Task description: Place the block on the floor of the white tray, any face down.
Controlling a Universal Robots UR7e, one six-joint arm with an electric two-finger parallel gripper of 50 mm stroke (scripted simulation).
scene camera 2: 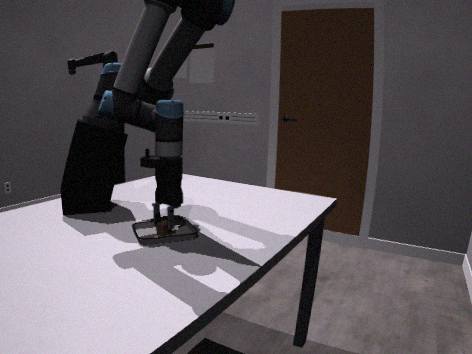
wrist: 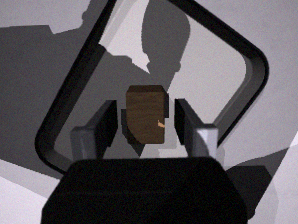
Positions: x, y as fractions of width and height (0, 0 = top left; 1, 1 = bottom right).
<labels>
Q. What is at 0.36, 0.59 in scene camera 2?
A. My gripper.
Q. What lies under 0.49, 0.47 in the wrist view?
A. A block.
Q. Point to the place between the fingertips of my gripper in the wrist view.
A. At 0.49, 0.51
</labels>
